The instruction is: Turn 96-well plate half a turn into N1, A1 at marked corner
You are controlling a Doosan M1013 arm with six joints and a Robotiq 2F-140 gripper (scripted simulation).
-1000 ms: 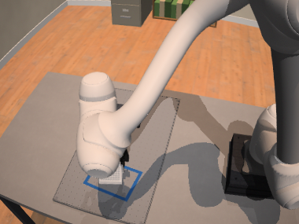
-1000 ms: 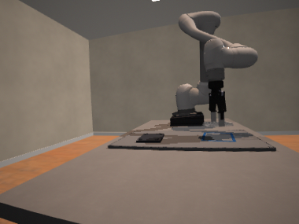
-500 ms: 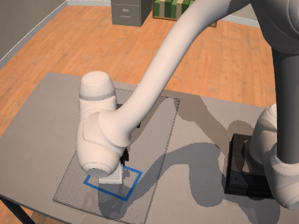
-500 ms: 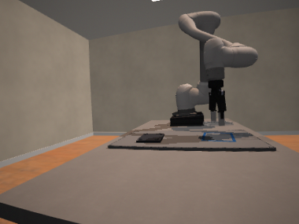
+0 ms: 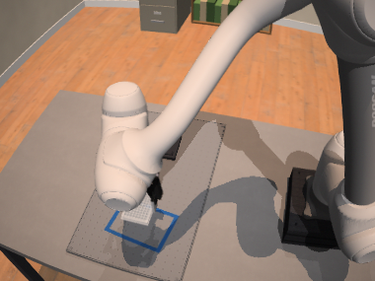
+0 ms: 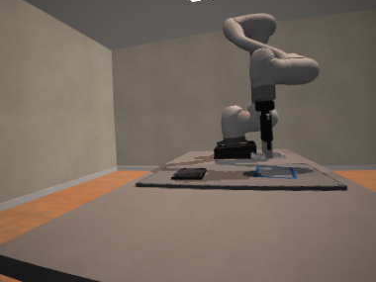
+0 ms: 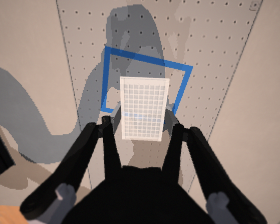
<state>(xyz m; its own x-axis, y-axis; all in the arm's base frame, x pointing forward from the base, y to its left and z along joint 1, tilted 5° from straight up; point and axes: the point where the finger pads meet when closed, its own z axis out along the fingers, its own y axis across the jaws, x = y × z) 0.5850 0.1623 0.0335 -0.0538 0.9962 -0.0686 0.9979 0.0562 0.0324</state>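
The plate nest N1 lies 6 cm ahead of my hand, 32 cm to the right of it and 8 cm below it. From my hand the other things lie so: corner mark: 14 cm ahead, 37 cm to the right, 8 cm below; white 96-well plate: 2 cm below.
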